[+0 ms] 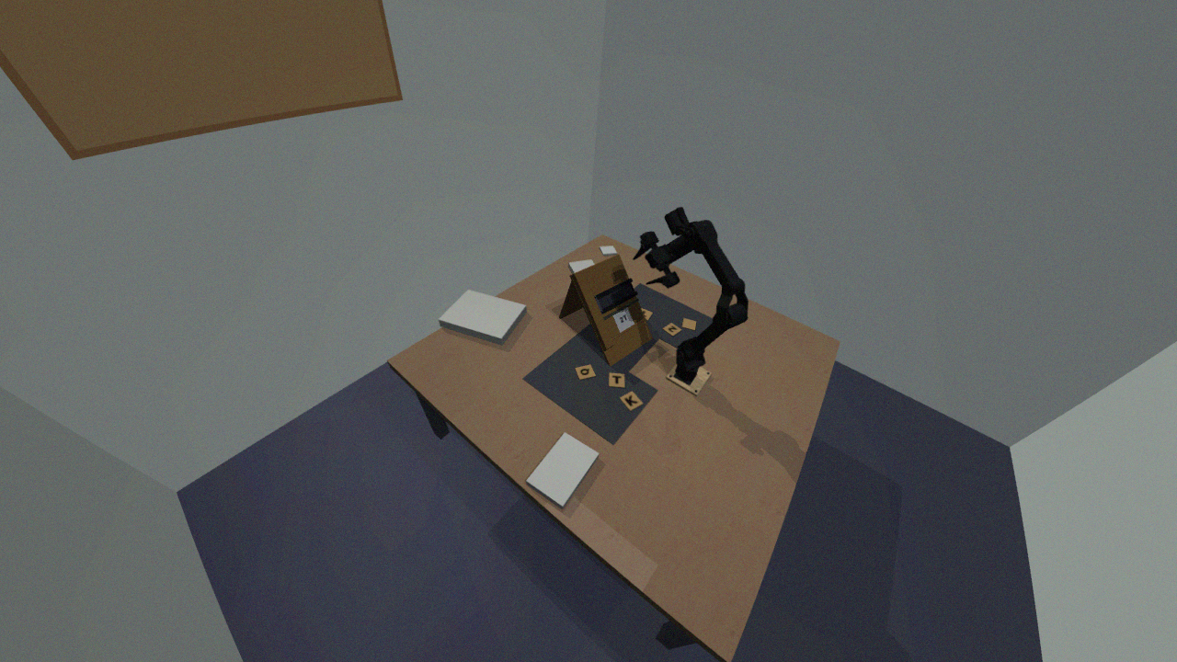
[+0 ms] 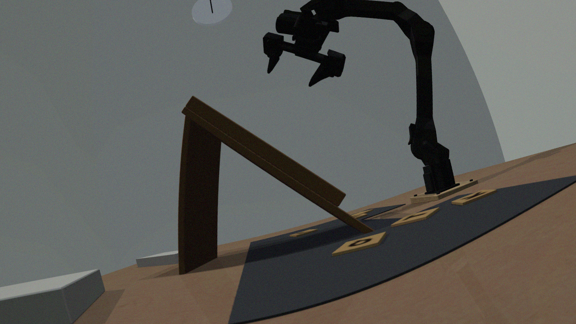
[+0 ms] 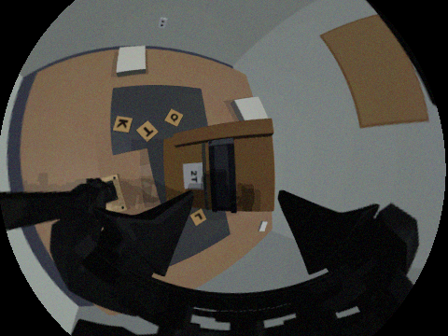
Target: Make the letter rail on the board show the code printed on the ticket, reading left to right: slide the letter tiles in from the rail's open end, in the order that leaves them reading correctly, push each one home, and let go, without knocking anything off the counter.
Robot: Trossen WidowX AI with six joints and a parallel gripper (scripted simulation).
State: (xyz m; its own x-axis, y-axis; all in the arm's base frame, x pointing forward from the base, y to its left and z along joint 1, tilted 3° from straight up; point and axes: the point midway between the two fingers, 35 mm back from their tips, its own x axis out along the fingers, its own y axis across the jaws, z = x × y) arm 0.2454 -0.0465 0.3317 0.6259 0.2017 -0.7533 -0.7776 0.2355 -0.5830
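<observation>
My gripper tip is now 320 mm above the tile marked 2, 180 mm to the left of it and 120 mm past it. Round my gripper tip: tile marked T 320 mm below, 190 mm to the left, 80 mm behind; white ticket 220 mm below, 30 mm ahead; dark mat 320 mm below, 60 mm behind, 20 mm to the left.
</observation>
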